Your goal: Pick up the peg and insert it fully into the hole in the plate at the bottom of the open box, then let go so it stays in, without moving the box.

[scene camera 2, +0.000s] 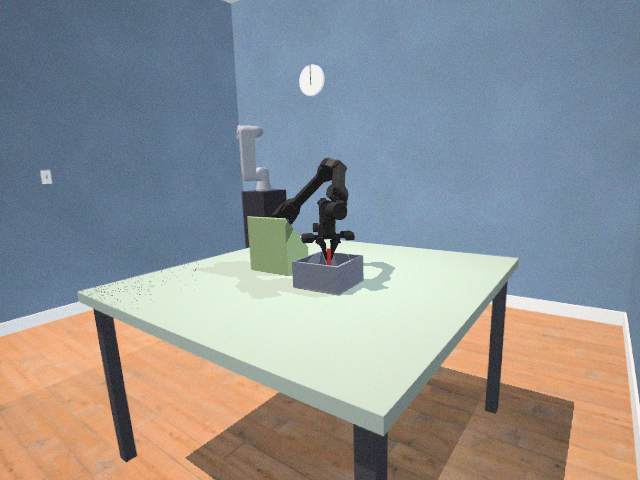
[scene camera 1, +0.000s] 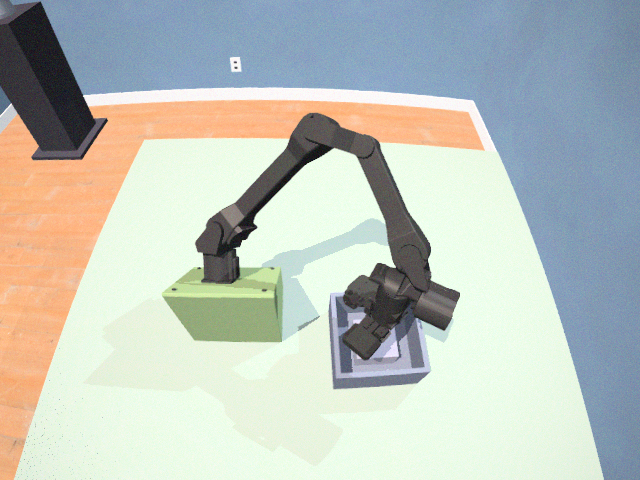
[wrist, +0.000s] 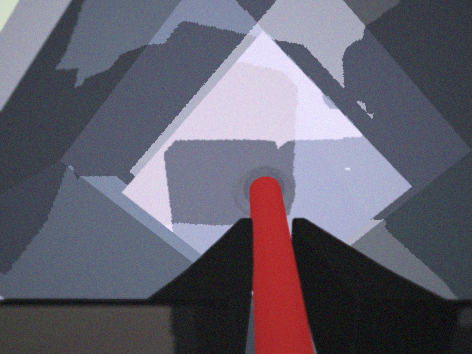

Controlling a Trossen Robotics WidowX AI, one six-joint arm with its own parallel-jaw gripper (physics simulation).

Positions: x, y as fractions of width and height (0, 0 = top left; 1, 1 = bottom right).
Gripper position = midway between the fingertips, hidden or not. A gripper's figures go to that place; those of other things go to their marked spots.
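The gripper (scene camera 1: 0.59, 0.69) is 78 cm from the lens, while a grey-blue box (scene camera 1: 0.64, 0.76) is 86 cm from the lens.
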